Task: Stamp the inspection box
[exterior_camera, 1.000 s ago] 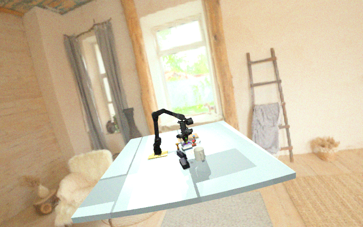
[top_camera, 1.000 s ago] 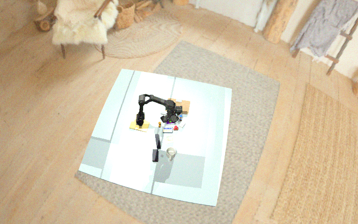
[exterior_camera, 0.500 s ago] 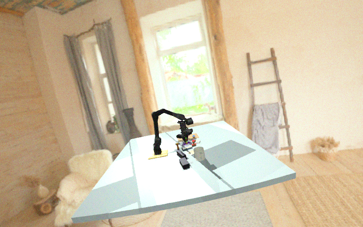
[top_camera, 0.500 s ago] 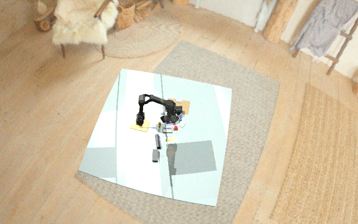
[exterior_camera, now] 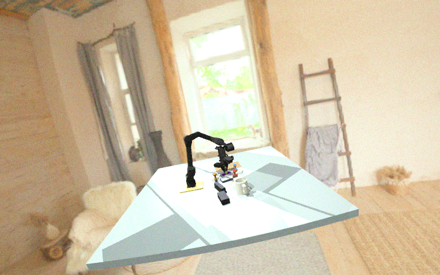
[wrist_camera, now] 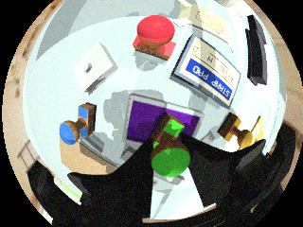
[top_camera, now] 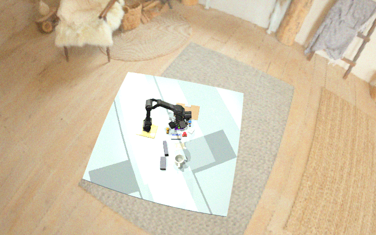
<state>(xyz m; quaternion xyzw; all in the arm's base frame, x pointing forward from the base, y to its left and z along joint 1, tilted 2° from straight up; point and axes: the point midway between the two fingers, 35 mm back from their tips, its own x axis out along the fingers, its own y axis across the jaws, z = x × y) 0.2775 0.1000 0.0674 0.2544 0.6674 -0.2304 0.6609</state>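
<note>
Now: gripper tip 30 mm above the purple ink pad. From my gripper tip the other things lie so: green-knobbed stamp: right at my gripper tip; blue-knobbed stamp: 80 mm ahead, 60 mm to the left, 20 mm below; red-knobbed stamp: 70 mm ahead, 60 mm to the right, 20 mm below.
</note>
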